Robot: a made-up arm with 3 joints. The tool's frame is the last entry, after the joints.
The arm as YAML. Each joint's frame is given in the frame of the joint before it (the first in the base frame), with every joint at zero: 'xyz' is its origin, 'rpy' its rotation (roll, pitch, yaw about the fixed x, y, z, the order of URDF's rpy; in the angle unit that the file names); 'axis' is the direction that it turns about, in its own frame. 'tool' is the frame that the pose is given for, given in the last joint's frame.
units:
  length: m
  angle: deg
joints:
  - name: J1
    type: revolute
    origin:
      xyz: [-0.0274, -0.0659, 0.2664]
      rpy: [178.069, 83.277, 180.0]
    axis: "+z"
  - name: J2
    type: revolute
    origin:
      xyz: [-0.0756, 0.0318, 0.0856]
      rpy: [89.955, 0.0, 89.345]
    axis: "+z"
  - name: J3
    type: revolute
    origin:
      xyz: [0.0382, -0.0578, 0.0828]
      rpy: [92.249, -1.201, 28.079]
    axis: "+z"
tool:
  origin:
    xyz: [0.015, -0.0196, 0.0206]
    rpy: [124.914, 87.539, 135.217]
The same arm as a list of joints. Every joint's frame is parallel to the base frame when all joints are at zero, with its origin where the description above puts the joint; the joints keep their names.
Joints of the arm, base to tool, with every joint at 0 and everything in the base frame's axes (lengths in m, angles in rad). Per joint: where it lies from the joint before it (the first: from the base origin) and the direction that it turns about. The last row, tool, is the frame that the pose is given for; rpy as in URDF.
J1: offset -0.0274 -0.0659 0.2664 axis 0.992561 0.033699 -0.116995
J2: offset 0.0927 0.0347 0.0652 axis -0.115899 -0.0114 -0.993196
J3: offset -0.0683 0.0353 -0.0758 axis -0.886601 0.4415 0.1379
tool: offset -0.0086 0.0228 0.0210 rpy -1.8386 0.1659 -0.4954

